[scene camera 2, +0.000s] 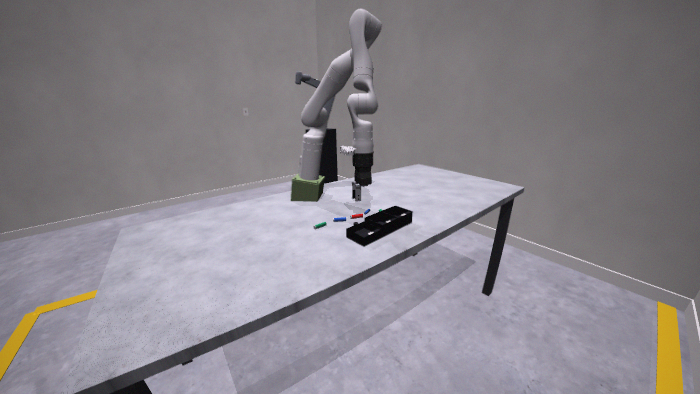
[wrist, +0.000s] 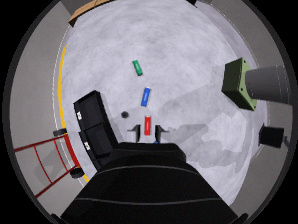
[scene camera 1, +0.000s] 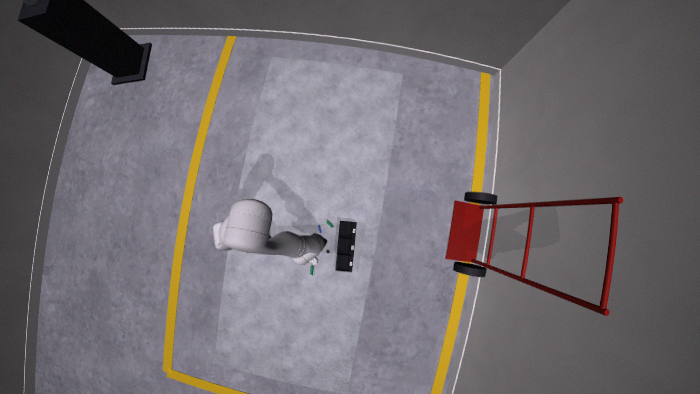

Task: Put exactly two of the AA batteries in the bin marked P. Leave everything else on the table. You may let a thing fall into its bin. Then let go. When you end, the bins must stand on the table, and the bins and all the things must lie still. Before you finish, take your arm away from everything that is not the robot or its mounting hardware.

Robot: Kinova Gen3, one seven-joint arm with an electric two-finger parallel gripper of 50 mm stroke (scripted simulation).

Scene:
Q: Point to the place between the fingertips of the gripper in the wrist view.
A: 147,130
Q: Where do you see a black bin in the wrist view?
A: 86,108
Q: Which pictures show the black bin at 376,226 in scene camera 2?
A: Scene camera 2, the wrist view and scene camera 1: all of them.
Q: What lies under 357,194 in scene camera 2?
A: The gripper.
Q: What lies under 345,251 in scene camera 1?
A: A black bin.

